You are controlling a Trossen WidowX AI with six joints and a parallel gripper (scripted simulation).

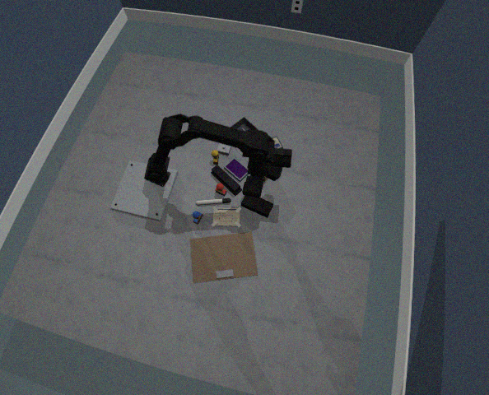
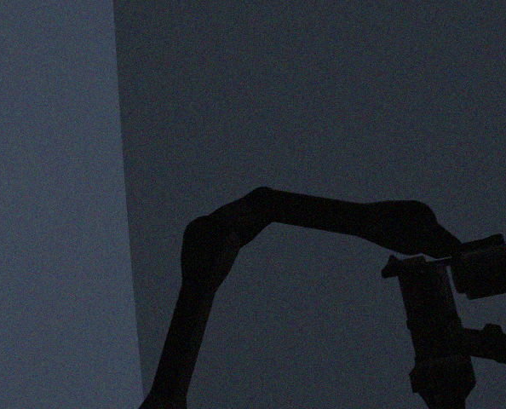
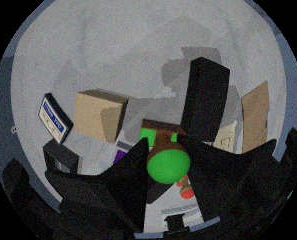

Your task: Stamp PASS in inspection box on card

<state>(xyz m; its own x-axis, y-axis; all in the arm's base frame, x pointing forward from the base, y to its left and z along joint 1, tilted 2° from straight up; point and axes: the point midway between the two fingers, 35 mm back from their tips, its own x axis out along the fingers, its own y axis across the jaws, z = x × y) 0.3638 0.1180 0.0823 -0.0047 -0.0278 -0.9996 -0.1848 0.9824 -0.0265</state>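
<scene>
Right now the purple ink pad is 10 cm behind my gripper tip, 7 cm below it and 4 cm to the left of it. From my gripper tip the other things lie so: tan box (8 cm to the left, 5 cm below); then black box (7 cm to the right, 6 cm below, 3 cm ahead); then green-knobbed stamp (right at my gripper tip).
</scene>
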